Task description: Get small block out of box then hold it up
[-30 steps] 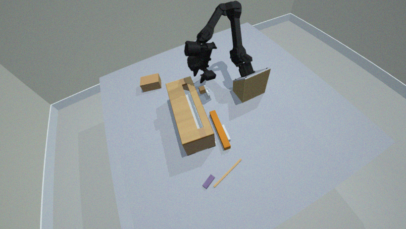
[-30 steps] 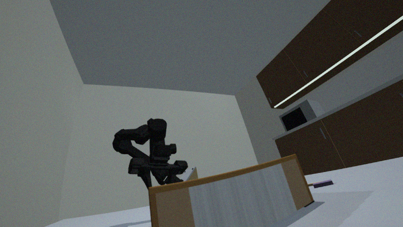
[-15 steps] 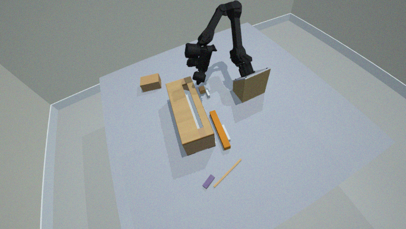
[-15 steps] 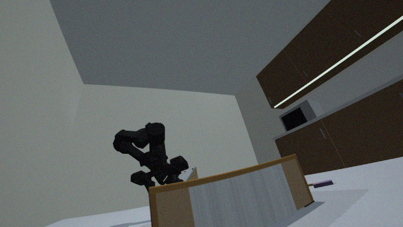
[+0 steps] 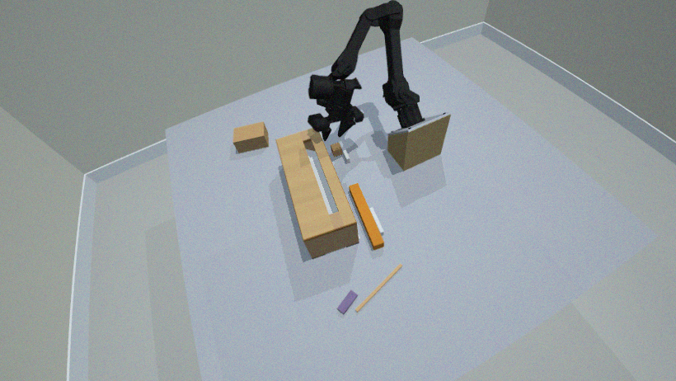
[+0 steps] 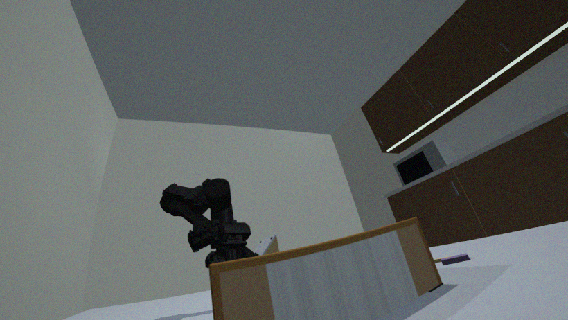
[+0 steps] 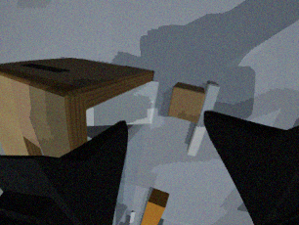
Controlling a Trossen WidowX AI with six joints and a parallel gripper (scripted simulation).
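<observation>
My gripper tip is 6 cm above the small brown block and 1 cm past it. Also, from my gripper tip: purple block 51 cm to the left, 13 cm ahead, 7 cm below; then small tan box 28 cm ahead, 19 cm to the right, 5 cm below.
</observation>
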